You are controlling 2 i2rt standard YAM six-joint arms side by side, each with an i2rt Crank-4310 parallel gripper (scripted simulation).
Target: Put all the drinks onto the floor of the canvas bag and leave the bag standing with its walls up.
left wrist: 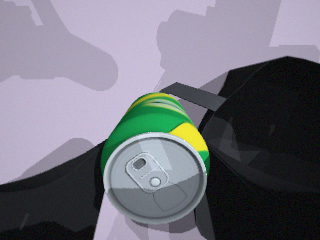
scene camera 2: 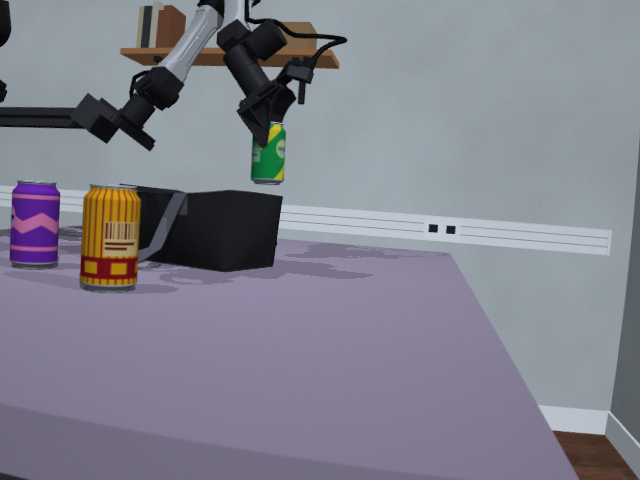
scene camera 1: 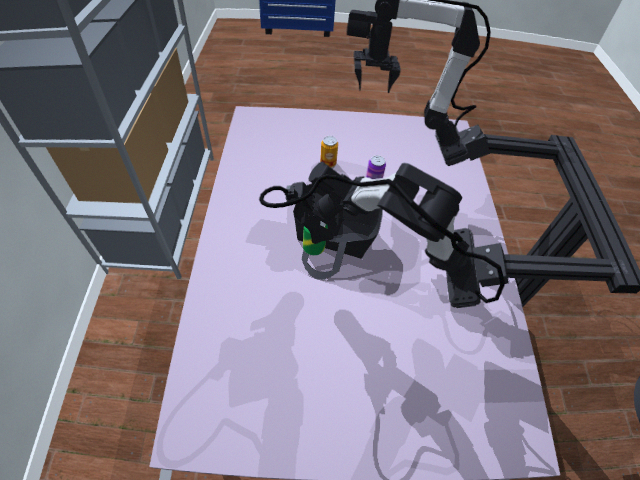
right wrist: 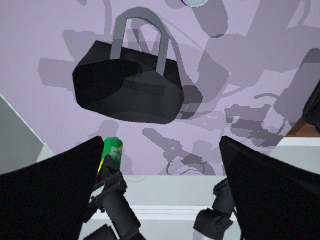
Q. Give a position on a black canvas bag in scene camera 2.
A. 229, 229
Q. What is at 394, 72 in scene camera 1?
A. The right gripper.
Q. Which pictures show the left gripper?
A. The left wrist view, scene camera 2, scene camera 1 and the right wrist view: all of them.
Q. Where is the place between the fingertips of the left gripper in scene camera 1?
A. At 314, 233
